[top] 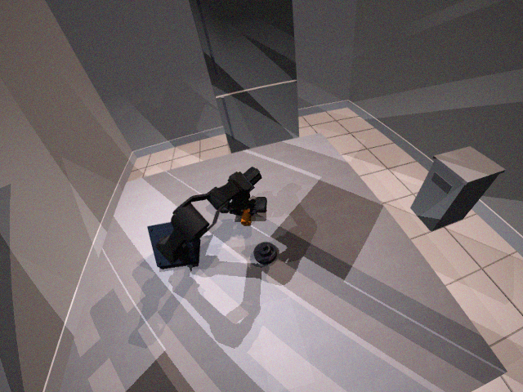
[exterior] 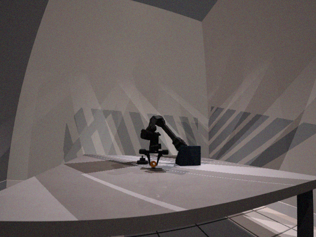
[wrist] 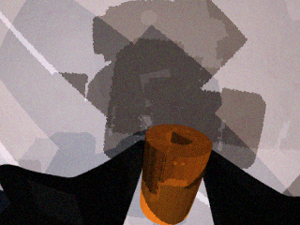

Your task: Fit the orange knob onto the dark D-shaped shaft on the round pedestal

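Right now the round pedestal is 200 mm to the right of my gripper tip, 20 mm ahead of it and 10 mm above it. The rest, counted from my gripper tip: orange knob 20 mm to the right, 10 mm behind, 10 mm above.
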